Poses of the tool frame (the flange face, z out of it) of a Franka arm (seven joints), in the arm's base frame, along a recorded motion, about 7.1 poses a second.
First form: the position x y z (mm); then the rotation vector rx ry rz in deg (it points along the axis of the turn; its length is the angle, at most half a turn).
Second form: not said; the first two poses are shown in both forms.
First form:
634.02, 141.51, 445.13, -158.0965, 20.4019, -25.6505
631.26, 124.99, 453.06, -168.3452, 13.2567, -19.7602
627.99, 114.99, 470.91, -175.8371, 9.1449, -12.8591
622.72, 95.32, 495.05, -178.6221, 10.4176, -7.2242
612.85, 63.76, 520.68, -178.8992, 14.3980, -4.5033
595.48, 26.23, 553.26, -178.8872, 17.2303, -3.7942
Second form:
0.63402, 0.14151, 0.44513, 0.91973, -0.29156, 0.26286, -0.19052, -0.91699, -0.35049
0.63126, 0.12499, 0.45306, 0.96112, -0.17339, 0.21490, -0.13310, -0.97280, -0.18961
0.62799, 0.11499, 0.47091, 0.98404, -0.10748, 0.14184, -0.09870, -0.99282, -0.06759
0.62272, 0.09532, 0.49505, 0.98998, -0.11671, 0.07953, -0.11540, -0.99310, -0.02086
0.61285, 0.06376, 0.52068, 0.98588, -0.16003, 0.04934, -0.15962, -0.98710, -0.01213
0.59548, 0.02623, 0.55326, 0.98073, -0.19087, 0.04160, -0.19069, -0.98161, -0.00830

